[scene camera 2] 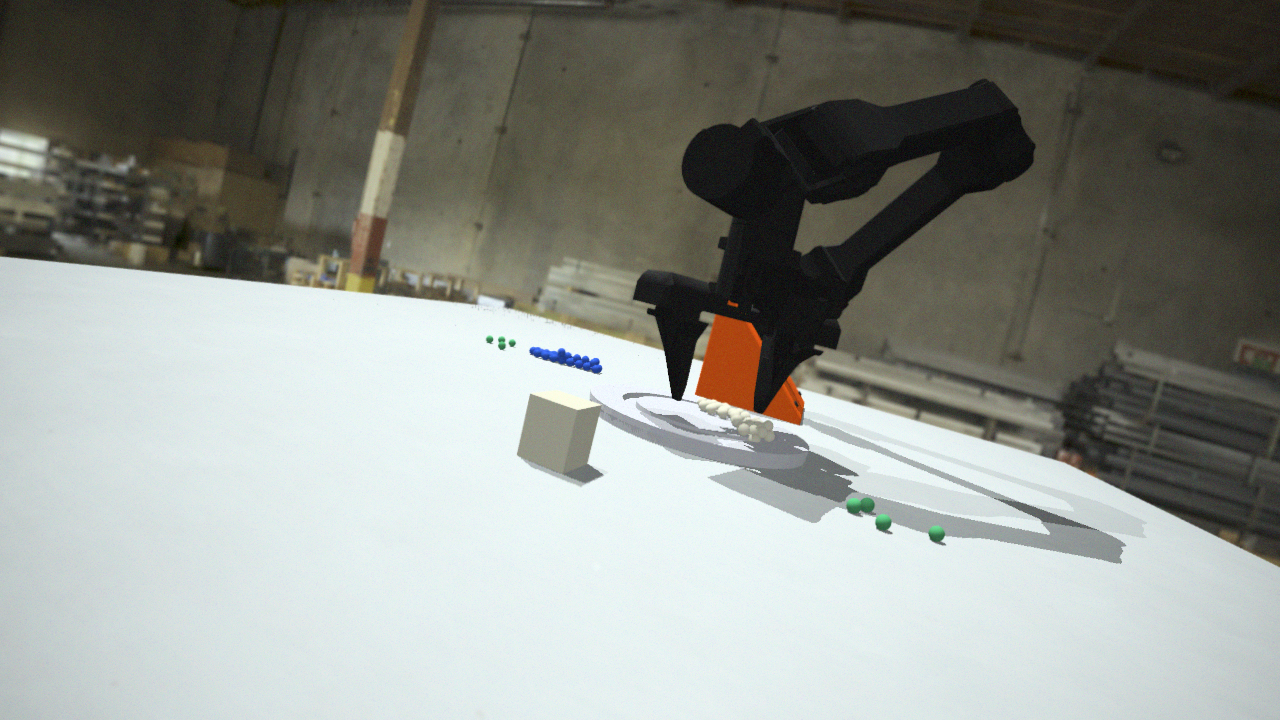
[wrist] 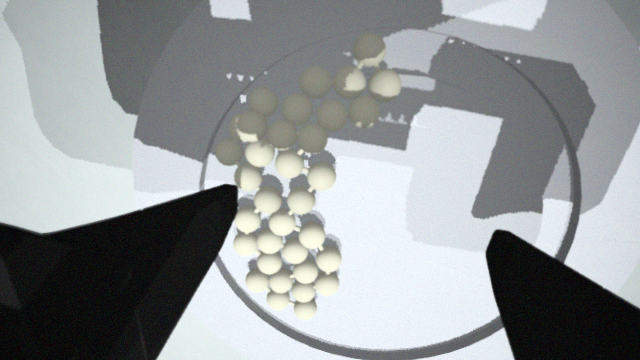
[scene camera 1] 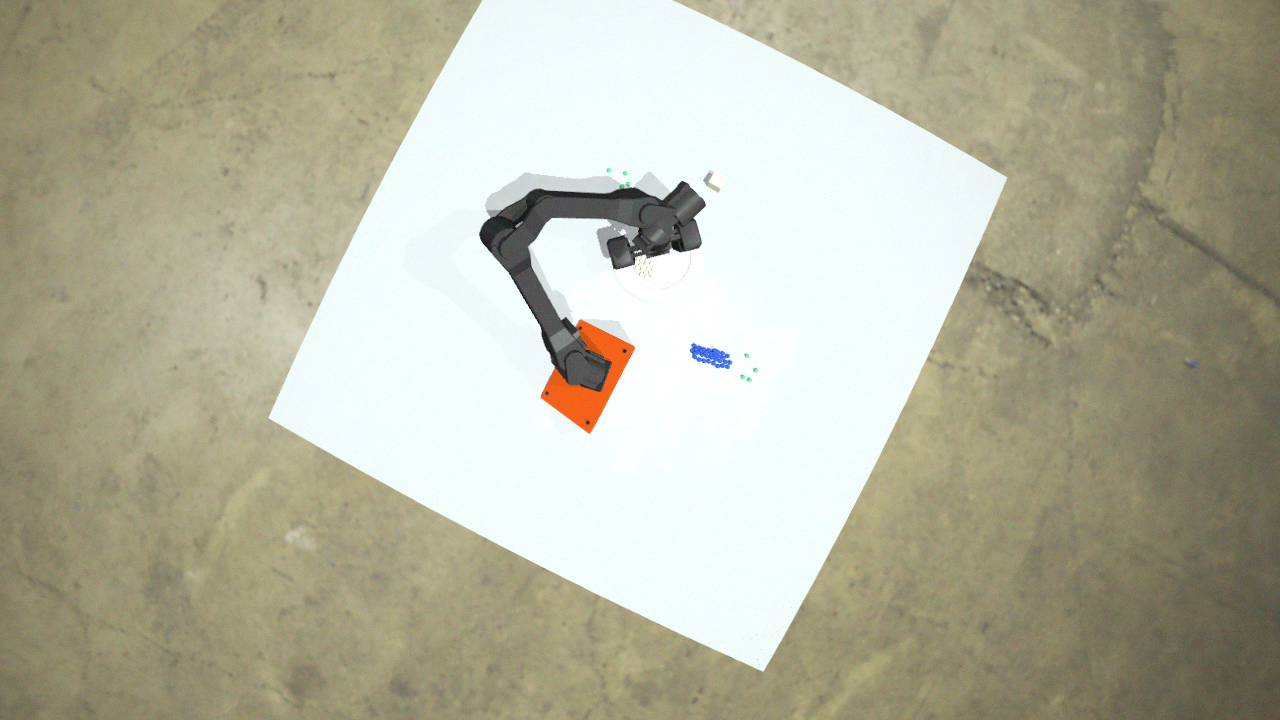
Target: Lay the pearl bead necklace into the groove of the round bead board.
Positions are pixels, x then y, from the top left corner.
Labels:
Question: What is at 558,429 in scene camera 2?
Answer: A cream cube.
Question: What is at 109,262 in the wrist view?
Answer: My gripper.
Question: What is my gripper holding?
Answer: Nothing.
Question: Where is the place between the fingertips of my gripper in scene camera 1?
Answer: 653,251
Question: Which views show my gripper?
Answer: Scene camera 2, the wrist view and scene camera 1: all of them.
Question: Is my gripper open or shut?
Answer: Open.

